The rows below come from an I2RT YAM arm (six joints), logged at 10 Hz.
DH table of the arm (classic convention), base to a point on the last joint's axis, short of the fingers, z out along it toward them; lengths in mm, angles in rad. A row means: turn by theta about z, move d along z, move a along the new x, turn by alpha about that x. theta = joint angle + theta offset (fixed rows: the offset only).
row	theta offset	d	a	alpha
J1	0	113.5	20	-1.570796
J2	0	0	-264	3.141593
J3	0.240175	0	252.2	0
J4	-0.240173	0	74	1.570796
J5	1.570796	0	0	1.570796
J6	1.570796	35.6	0	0
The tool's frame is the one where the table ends.
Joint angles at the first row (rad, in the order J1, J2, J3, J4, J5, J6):
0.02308 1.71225 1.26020 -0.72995 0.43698 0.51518
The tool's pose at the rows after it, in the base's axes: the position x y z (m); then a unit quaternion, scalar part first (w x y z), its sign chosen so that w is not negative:
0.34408, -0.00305, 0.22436, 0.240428, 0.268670, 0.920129, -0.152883
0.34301, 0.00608, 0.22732, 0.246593, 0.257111, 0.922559, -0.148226
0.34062, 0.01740, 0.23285, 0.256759, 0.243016, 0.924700, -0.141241
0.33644, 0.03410, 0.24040, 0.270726, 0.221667, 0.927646, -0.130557
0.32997, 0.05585, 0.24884, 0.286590, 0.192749, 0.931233, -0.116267
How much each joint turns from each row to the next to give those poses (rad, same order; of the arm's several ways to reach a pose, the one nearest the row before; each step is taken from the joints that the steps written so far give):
0.01182 -0.00267 -0.00001 0.00001 -0.00038 0.00000
0.02672 -0.00917 -0.00001 -0.00001 0.00000 0.00001
0.03357 -0.01717 0.00002 -0.00003 0.00001 0.00001
0.05035 -0.02362 0.00003 0.00001 -0.00001 -0.00001
0.06713 -0.02671 -0.00001 0.00001 0.00000 -0.00001

